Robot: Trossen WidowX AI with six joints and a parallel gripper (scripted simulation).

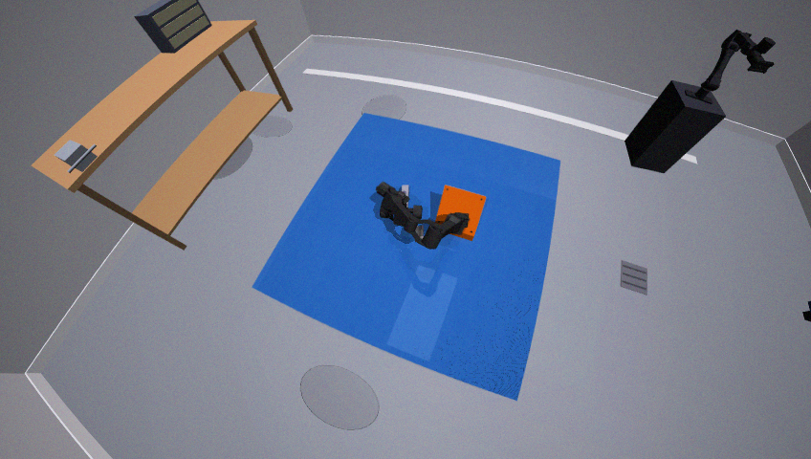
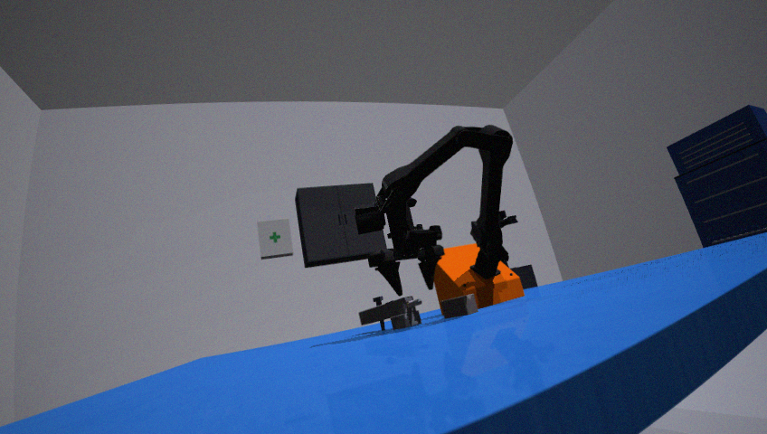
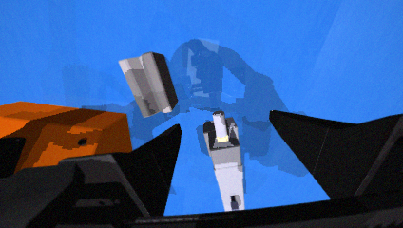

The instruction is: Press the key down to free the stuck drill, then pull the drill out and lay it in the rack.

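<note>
The drill lies 10 mm ahead of my gripper tip, 60 mm to the right of it and 20 mm below it. Round my gripper tip: dark t-shaped piece 30 mm ahead, 140 mm to the right, 20 mm below; light grey block 20 mm ahead, 120 mm to the right, 30 mm below; grey notched block 90 mm behind, 30 mm to the left, 50 mm below.
</note>
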